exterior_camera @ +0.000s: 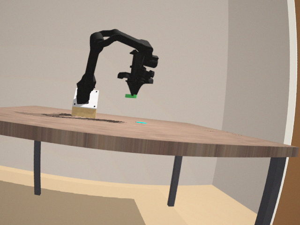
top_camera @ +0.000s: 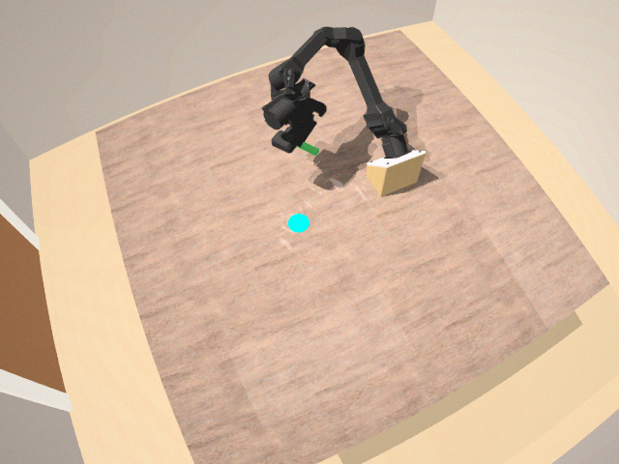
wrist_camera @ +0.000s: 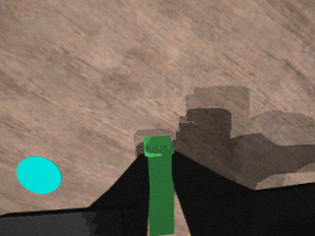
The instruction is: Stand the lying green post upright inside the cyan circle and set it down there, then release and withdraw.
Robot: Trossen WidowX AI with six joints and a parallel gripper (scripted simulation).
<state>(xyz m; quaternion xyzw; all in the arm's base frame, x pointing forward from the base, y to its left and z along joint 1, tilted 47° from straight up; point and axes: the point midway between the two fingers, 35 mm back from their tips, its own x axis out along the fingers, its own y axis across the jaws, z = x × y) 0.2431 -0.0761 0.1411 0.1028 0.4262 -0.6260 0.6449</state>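
Now: the green post 20 mm to the left of my gripper tip and 10 mm behind it. Round my gripper tip: cyan circle (150 mm to the left, 130 mm below, 100 mm ahead).
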